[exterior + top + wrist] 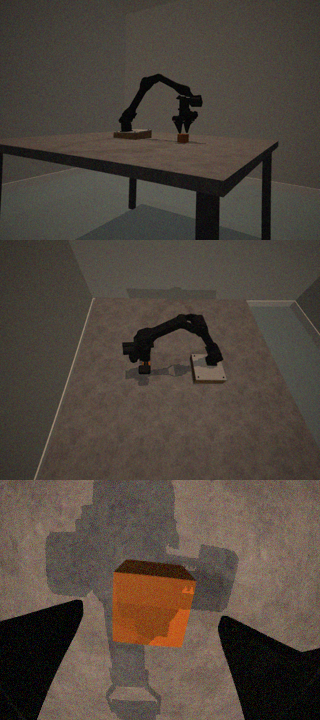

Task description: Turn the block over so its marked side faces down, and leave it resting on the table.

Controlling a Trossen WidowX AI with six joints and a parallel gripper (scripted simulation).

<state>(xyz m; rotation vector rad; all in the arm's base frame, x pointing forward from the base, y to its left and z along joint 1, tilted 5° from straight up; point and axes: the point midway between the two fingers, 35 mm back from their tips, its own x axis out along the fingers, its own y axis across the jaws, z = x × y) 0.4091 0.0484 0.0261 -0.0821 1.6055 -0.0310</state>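
The orange block is 30 mm below my gripper tip and 10 mm behind it.
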